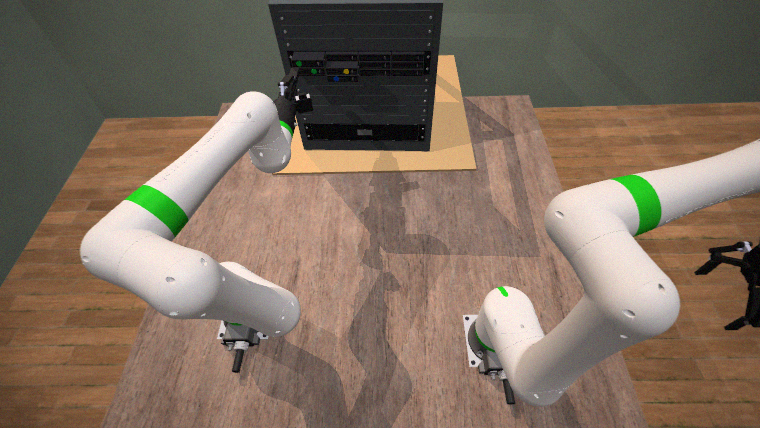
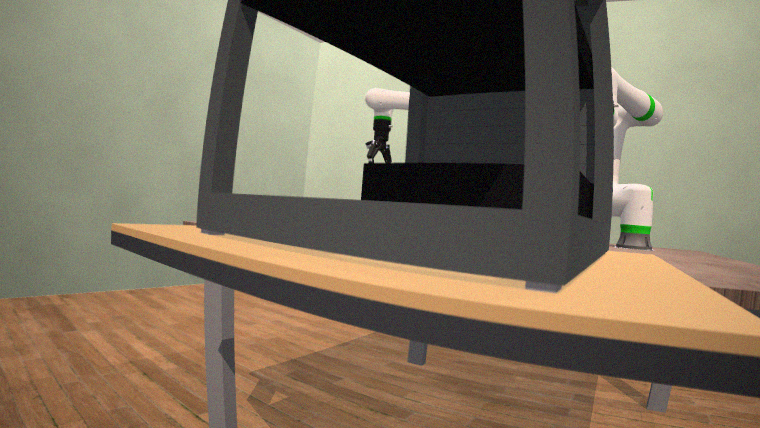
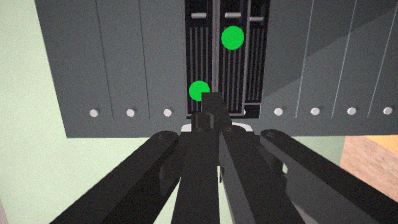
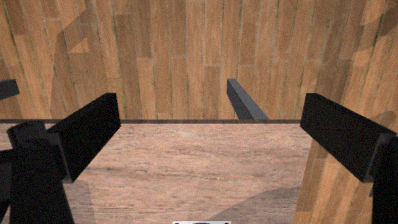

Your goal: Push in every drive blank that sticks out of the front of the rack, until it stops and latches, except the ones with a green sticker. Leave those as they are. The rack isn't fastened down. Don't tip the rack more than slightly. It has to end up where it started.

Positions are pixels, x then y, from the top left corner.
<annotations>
A dark rack shows in image 1 (383, 113), in image 2 (484, 100) and in image 3 (115, 76); in image 4 it is out of frame.
</annotations>
